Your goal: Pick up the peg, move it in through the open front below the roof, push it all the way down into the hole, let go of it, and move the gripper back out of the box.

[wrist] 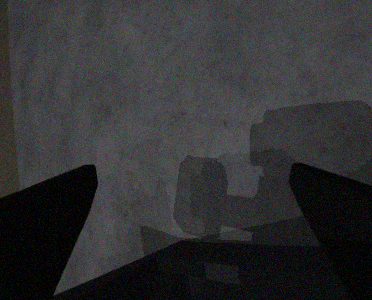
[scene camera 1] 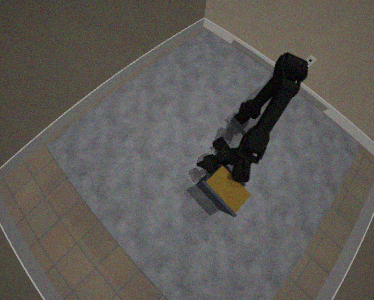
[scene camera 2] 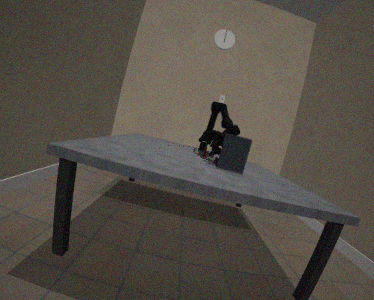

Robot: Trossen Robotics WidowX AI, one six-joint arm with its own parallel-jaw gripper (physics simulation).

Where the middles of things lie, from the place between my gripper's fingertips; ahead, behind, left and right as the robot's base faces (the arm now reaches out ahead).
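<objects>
Dark box [scene camera 1: 228,195]: 30 mm above my hand, 10 mm behind, 130 mm to the left.
</objects>
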